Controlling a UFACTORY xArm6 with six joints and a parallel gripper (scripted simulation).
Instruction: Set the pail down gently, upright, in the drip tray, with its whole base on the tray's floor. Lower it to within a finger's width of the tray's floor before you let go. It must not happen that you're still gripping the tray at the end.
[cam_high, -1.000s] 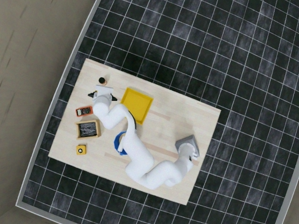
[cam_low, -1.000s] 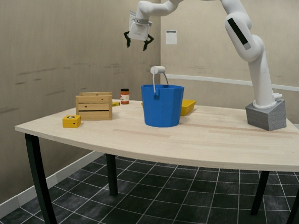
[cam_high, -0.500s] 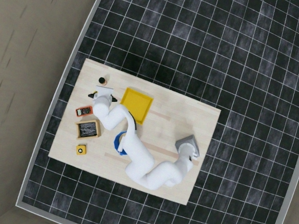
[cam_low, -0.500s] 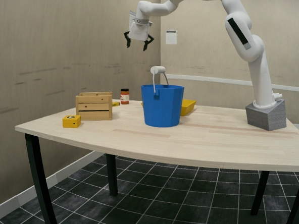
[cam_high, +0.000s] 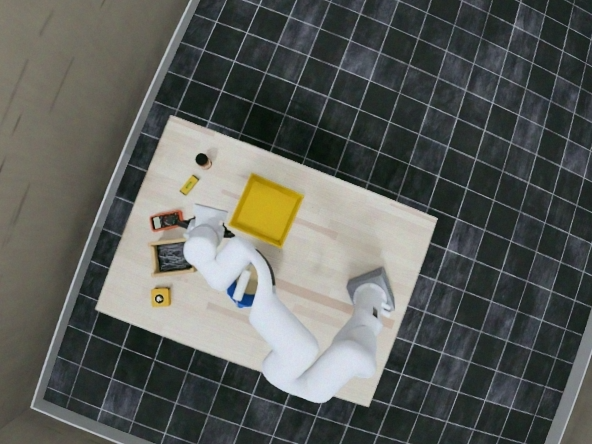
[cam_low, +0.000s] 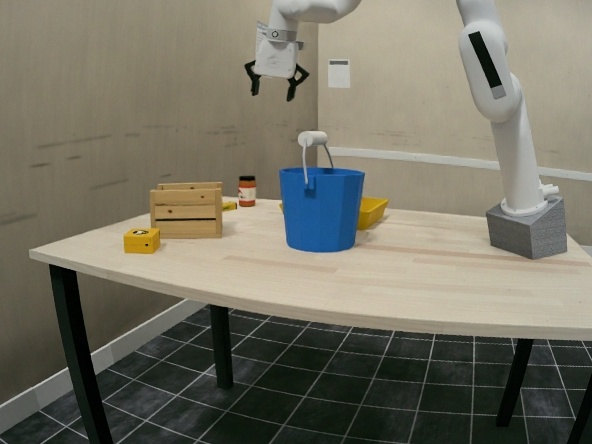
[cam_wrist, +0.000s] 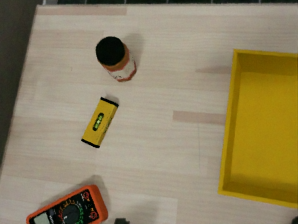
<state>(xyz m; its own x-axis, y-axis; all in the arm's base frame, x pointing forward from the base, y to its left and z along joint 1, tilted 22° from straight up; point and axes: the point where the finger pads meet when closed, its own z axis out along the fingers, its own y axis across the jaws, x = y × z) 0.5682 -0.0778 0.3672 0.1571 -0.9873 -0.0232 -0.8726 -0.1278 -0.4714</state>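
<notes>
My gripper is now 19 cm past the wire handle, 14 cm above it and 13 cm to the right of it. Round my hand: blue pail: 20 cm below, 19 cm behind, 13 cm to the left; wooden crate: 28 cm below, 20 cm to the left, 11 cm ahead; yellow drip tray: 31 cm below, 14 cm to the right, 12 cm behind.
</notes>
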